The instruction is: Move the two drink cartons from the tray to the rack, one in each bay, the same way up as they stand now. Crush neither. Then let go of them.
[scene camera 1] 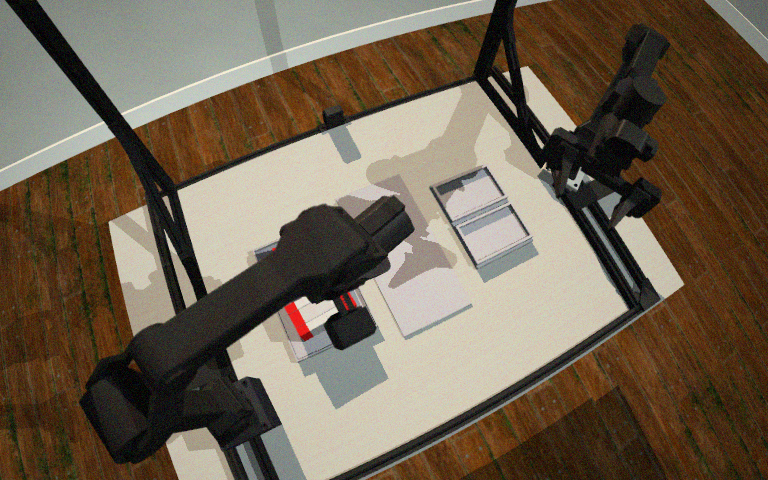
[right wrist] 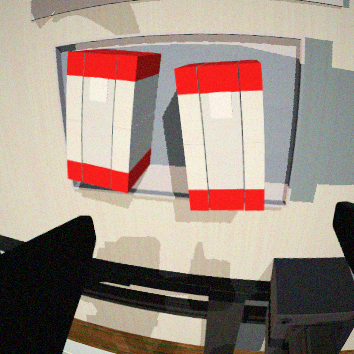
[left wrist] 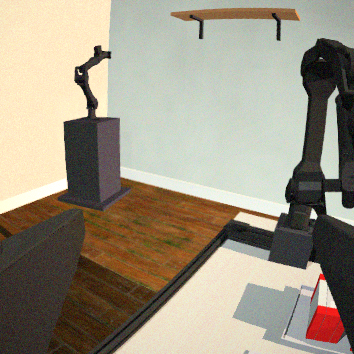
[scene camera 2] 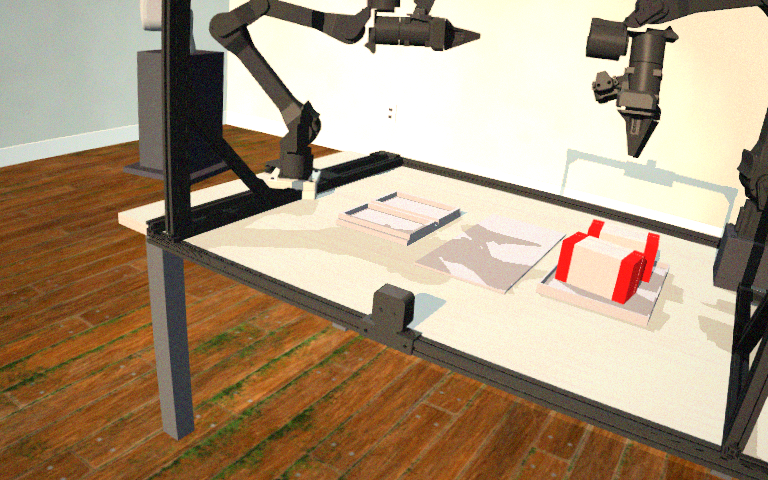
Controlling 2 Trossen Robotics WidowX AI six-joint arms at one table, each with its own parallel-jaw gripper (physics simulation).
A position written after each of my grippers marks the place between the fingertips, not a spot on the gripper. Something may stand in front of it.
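My left gripper [scene camera 1: 584,213] is open and holds nothing. My right gripper [scene camera 1: 322,288] is open and holds nothing. A grey tray [scene camera 1: 302,350] is in sight too. Scene camera 2 shows my left gripper [scene camera 2: 477,35] and my right gripper [scene camera 2: 633,156]. The left wrist view shows my left gripper [left wrist: 203,225]. The right wrist view shows my right gripper [right wrist: 218,222] and the grey tray [right wrist: 281,56].
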